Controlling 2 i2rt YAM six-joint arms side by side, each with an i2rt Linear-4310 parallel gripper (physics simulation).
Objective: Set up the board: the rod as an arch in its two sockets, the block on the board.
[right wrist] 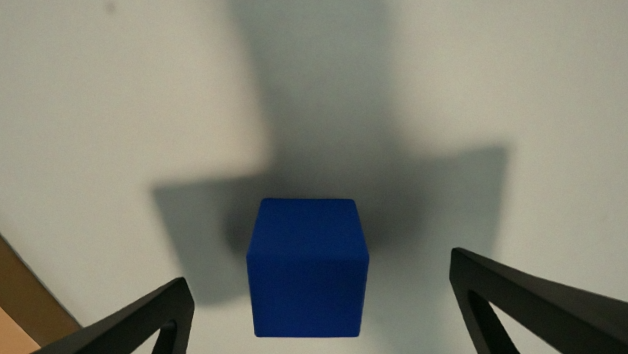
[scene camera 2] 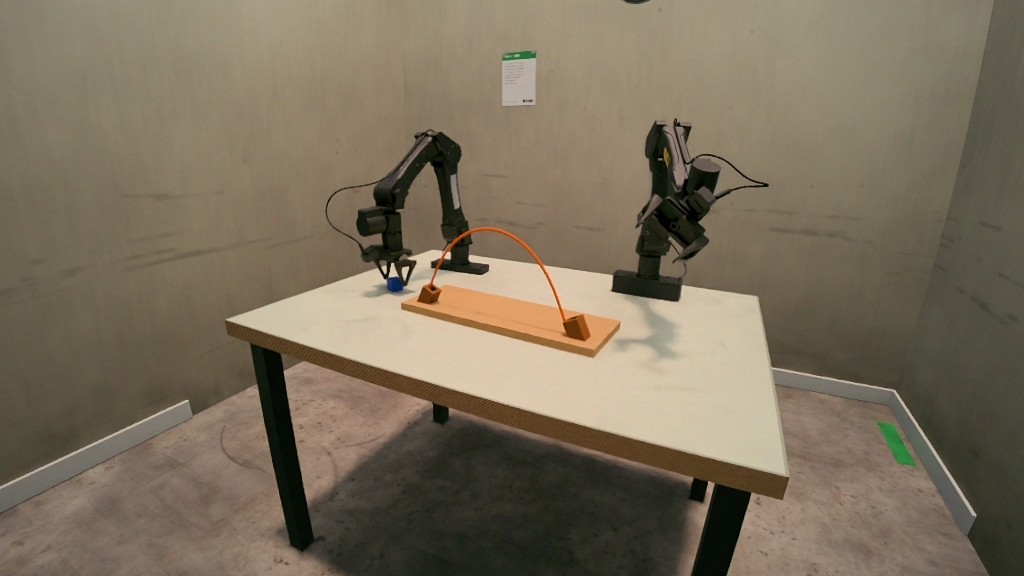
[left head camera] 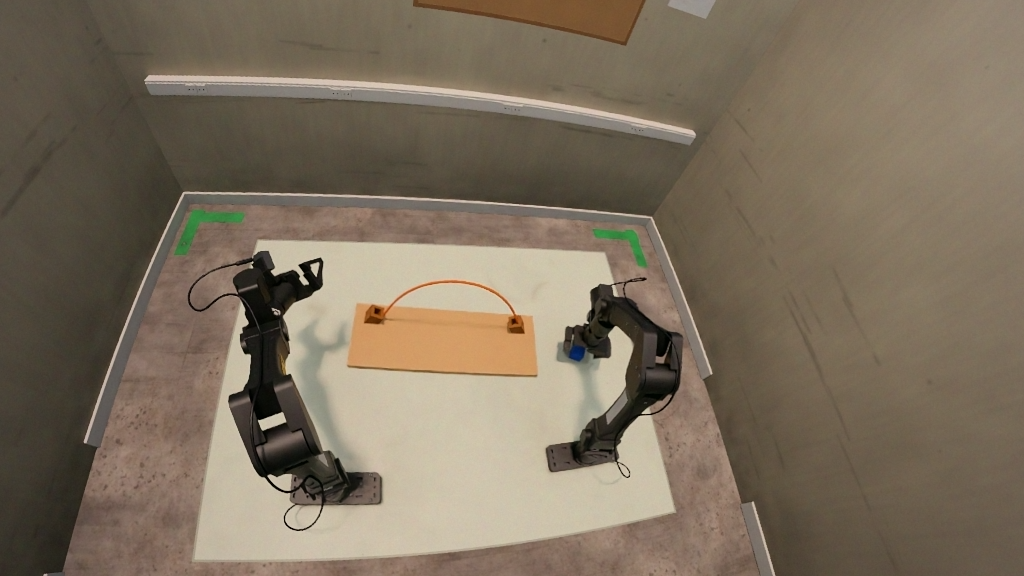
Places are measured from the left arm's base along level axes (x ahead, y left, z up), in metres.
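Pixels of known places: left gripper, between the fingertips: point(scene camera 2: 655, 243) point(left head camera: 308, 265); right gripper, between the fingertips: point(right wrist: 317, 279) point(scene camera 2: 395, 282) point(left head camera: 578, 353); left arm's base, origin of its link: point(scene camera 2: 647, 279) point(left head camera: 335, 488); right arm's base, origin of its link: point(scene camera 2: 459, 266) point(left head camera: 583, 453).
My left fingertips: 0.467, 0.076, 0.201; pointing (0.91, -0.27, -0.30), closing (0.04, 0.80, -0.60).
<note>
Ahead of a thing's pixels: the offset from my left fingertips to its middle, as dx, dy, dz. "spot": to the spot under its first point. Level surfaces: height alone.
An orange rod @[spot: -0.020, -0.343, -0.015] point(left head camera: 451, 281) point(scene camera 2: 489, 229) stands as an arch over the tan board @[-0.074, -0.346, -0.211] point(left head camera: 443, 354) point(scene camera 2: 501, 318). One end meets the brown socket @[spot: -0.045, -0.541, -0.184] point(left head camera: 515, 324) point(scene camera 2: 429, 293) at its opening. The other end meets the inner edge of the second socket @[spot: -0.025, -0.147, -0.181] point(left head camera: 373, 314) point(scene camera 2: 577, 327); whether it is inside cannot be told. A blue block @[-0.116, -0.734, -0.227] point(left head camera: 576, 353) point(scene camera 2: 394, 285) point(right wrist: 307, 295) rests on the table beside the board. My right gripper point(scene camera 2: 395, 280) point(right wrist: 317, 279) is open, pointing down, with fingers apart on both sides of the block. My left gripper point(left head camera: 320, 274) is open and empty, raised off the board's side.
The pale table top @[dz -0.245] point(left head camera: 429, 444) point(scene camera 2: 644, 401) carries both arm bases point(left head camera: 365, 488) point(left head camera: 562, 457). The left arm stands raised at the left of the head view. The board's edge point(right wrist: 35, 290) shows at the lower left of the right wrist view.
</note>
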